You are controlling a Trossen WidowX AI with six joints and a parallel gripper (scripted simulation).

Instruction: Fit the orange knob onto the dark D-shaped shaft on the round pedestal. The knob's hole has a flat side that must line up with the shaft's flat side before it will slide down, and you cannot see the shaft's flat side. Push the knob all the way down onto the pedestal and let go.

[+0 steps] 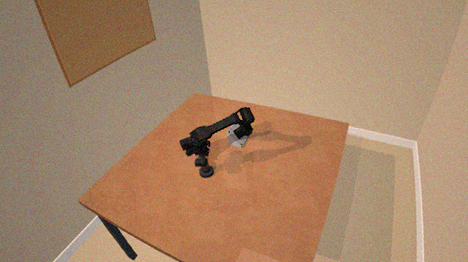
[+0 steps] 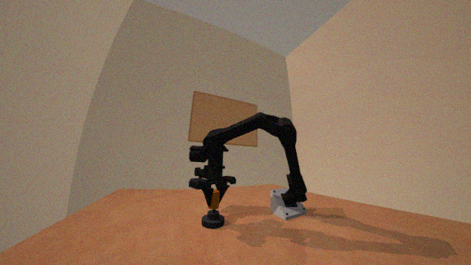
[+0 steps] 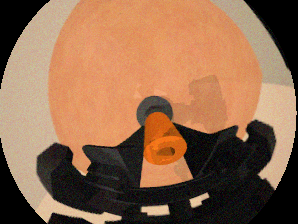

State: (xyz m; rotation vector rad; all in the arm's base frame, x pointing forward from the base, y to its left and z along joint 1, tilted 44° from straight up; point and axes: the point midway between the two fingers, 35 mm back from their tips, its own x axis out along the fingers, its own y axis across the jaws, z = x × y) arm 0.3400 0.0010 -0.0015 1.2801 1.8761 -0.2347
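Now: the orange knob 2 cm above my gripper tip. Also, from my gripper tip: round dark pedestal 4 cm below.
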